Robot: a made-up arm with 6 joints.
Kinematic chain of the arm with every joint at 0, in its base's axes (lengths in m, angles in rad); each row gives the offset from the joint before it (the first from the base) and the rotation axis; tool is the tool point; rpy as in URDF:
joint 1: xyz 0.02 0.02 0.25 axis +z
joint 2: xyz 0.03 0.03 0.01 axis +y
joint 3: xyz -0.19 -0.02 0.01 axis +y
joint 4: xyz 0.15 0.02 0.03 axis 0.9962 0 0.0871
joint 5: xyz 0 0 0.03 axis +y
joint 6: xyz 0.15 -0.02 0.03 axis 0.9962 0 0.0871
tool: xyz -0.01 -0.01 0 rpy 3.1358 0.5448 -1.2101
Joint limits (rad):
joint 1: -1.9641..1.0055
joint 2: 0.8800..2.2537
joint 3: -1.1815..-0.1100
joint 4: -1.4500..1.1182
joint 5: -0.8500..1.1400
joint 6: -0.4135..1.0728
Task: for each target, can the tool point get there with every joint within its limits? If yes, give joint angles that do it. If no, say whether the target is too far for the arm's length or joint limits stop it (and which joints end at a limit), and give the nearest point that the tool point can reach.
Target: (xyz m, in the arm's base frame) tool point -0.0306 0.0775 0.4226
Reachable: no: joint limits stop it (at a limit: joint 1, joint 2, joint 5, joint 6) | nearest point 0.0097 0.1958 0.4339 | short by 0.126 m
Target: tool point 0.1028 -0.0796 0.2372
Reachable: yes | joints -0.6297 1.0631 -0.2063 -0.6609 0.8007 0.3940
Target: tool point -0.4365 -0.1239 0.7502
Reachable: no: too far | nearest point -0.1454 -0.1268 0.5581 | short by 0.349 m
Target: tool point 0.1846 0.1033 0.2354
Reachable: yes | joints 0.4023 1.2696 -0.4187 0.5090 0.4287 0.3870
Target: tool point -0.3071 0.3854 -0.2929
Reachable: no: too far | nearest point -0.0241 0.2234 0.1284 | short by 0.533 m
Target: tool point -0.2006 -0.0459 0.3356
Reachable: no: joint limits stop it (at a limit: joint 1, joint 4, joint 5, joint 6) | nearest point -0.1450 -0.0690 0.3356 | short by 0.060 m
